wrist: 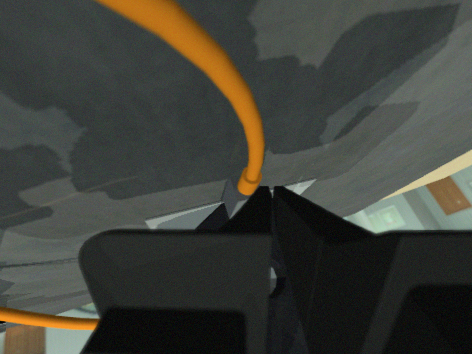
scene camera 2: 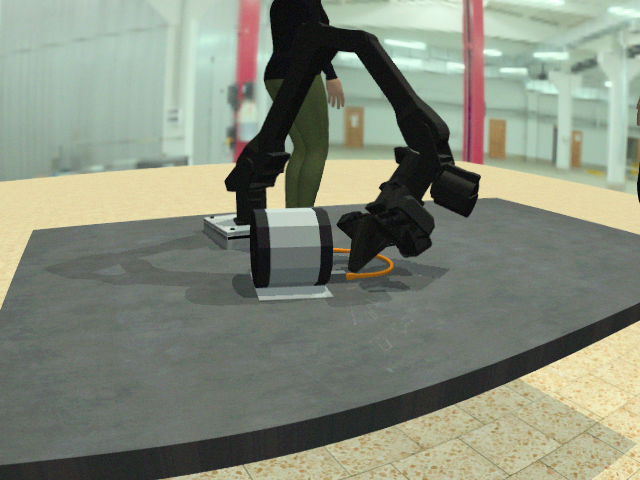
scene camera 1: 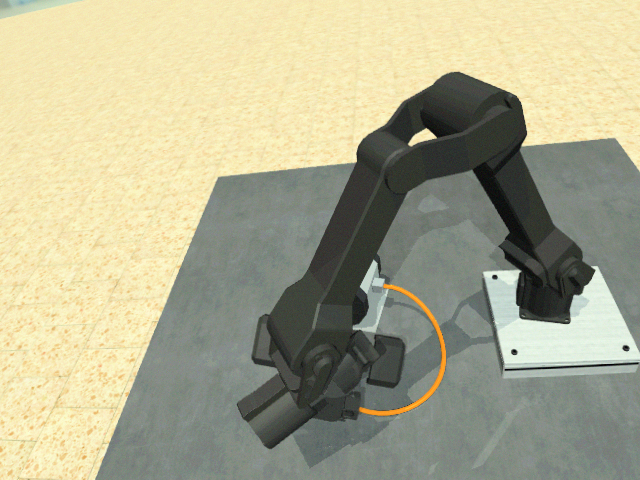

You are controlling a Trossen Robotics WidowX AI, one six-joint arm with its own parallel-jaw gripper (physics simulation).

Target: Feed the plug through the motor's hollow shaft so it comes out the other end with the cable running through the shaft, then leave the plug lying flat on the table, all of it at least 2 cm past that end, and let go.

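Frame: origin at the arm's base, x back, y right, z up, level; centimetres.
Seen in the pictures: gripper, fingertip midpoint: [wrist: 270, 195] [scene camera 2: 351, 270]; arm's base, origin of the base link: [scene camera 1: 543, 304].
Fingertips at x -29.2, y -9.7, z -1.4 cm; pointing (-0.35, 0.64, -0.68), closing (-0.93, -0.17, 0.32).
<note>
Pixels of each thing's middle, then the offset from my fingertips to it. "pt": a spot on its surface instead. Level surfaces: height alone.
- motor, body centre: [wrist: 245, 280] [scene camera 2: 288, 247] [scene camera 1: 342, 281] dx +0.8, dy +8.7, dz +3.4 cm
- small grey plug, body centre: [wrist: 240, 197] [scene camera 2: 334, 277] dx +0.8, dy +2.2, dz -1.0 cm
- pale block, surface spot: [scene camera 1: 377, 284] pt dx +6.3, dy +7.9, dz +4.3 cm
- pale base plate, body centre: [wrist: 230, 217] [scene camera 2: 288, 284] [scene camera 1: 345, 303] dx +0.5, dy +8.7, dz -1.6 cm
- dark grey table, its level: dz -1.7 cm
The motor [scene camera 1: 360, 305] [scene camera 2: 294, 248] is a pale cylinder with black ends, lying on its side. The small grey plug [scene camera 2: 338, 275] [wrist: 231, 196] lies low on the table outside the motor's end that faces my gripper; the arm hides it in scene camera 1. The orange cable [scene camera 1: 443, 351] [scene camera 2: 391, 266] [wrist: 250, 115] loops from the plug to a pale block [scene camera 1: 377, 284] on the motor's side. My gripper [scene camera 2: 354, 268] [wrist: 270, 195] is shut and empty, its tips just above the plug's cable end, beside the motor. The shaft opening is mostly hidden behind the fingers.
The motor stands on a pale base plate [scene camera 2: 294, 294] on the dark grey table [scene camera 1: 248, 232] [scene camera 2: 180, 372]. The arm's silver mounting plate [scene camera 1: 573, 346] [scene camera 2: 219, 229] is beside the cable loop. The arm reaches over the motor in scene camera 1.
</note>
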